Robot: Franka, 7 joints.
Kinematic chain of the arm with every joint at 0, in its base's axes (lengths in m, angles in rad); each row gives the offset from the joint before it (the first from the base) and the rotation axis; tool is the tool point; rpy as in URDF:
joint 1: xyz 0 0 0.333 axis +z
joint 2: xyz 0 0 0 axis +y
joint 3: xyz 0 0 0.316 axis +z
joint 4: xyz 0.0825 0 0 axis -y
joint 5: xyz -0.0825 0 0.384 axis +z
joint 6: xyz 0 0 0 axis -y
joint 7: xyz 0.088 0 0 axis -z
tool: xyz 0 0 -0.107 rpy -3.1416 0 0
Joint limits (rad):
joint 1: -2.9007..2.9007
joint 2: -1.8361..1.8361
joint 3: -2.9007..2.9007
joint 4: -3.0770..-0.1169
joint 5: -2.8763..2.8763
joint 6: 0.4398..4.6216
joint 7: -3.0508..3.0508
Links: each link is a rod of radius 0.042 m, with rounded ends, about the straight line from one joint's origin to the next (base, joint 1, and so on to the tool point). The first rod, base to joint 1, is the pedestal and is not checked.
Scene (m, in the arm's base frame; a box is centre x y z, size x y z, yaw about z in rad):
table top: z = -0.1
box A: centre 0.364 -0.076 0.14 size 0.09 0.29 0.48 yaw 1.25
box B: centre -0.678 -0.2 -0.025 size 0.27 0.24 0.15 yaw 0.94
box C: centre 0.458 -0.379 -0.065 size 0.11 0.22 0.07 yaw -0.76
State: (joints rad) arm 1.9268 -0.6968 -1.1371 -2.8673 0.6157 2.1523 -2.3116
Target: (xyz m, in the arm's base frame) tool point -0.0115 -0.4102 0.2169
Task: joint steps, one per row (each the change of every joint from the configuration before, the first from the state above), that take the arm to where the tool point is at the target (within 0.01 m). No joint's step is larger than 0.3 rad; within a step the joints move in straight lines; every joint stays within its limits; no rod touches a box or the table.
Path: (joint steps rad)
1: -0.0917 0.2361 -0.1021 0.2862 0.0796 -0.1601 -0.1134
2: -0.0918 0.2361 -0.1020 0.2861 0.0797 -0.1600 -0.1133
3: -0.0917 0.2361 -0.1021 0.2862 0.0796 -0.1601 -0.1134
4: -0.0918 0.2362 -0.1021 0.2862 0.0796 -0.1600 -0.1134
5: -0.2832 -0.1103 -0.2635 -0.2926 -0.1126 0.2931 0.1512
6: -0.2832 -0.1103 -0.2636 -0.2925 -0.1126 0.2931 0.1511
7: -0.2833 -0.1103 -0.2635 -0.2926 -0.1126 0.2930 0.1512

